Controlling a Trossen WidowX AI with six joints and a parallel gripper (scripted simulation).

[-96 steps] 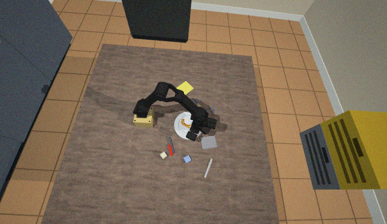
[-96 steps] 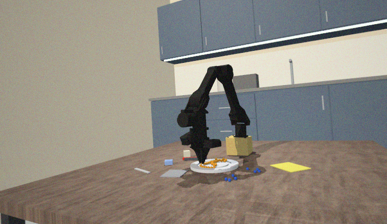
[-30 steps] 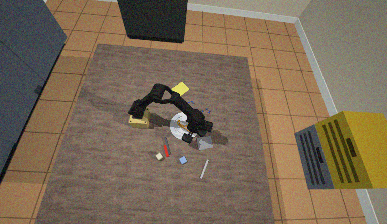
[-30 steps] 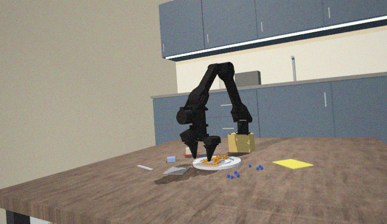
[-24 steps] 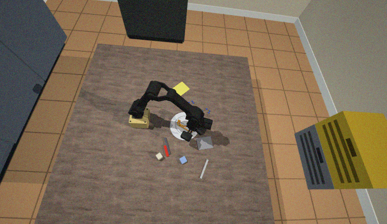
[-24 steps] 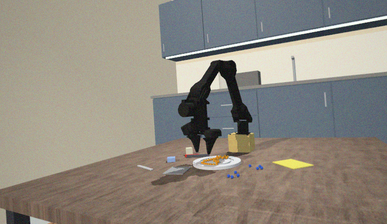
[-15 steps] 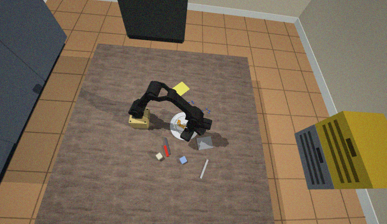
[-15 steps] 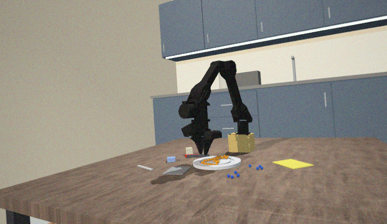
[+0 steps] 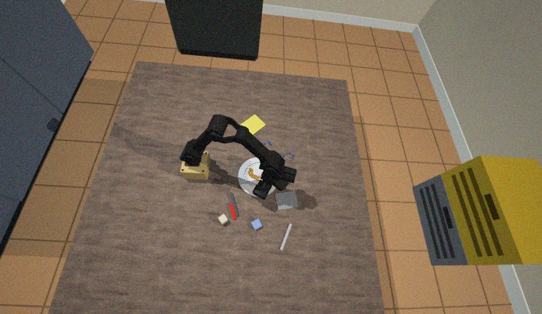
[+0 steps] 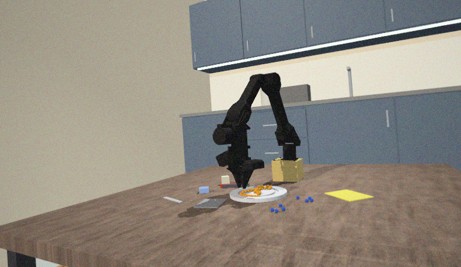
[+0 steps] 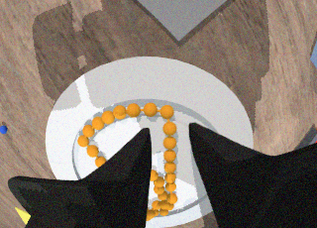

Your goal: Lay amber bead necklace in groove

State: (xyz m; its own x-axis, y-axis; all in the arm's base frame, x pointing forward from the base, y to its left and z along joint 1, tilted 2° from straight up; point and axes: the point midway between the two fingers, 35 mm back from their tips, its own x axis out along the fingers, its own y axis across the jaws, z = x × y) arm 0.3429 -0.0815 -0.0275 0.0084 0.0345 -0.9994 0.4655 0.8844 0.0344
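My gripper tip is now 100 mm short of the grey square tile, 70 mm to the left of it and 30 mm above it. The rest, counted from my gripper tip: red stick 150 mm behind, 110 mm to the right, 30 mm below; white stick 230 mm to the right, 90 mm ahead, 30 mm below; light blue cube 180 mm to the right, 40 mm behind, 20 mm below.
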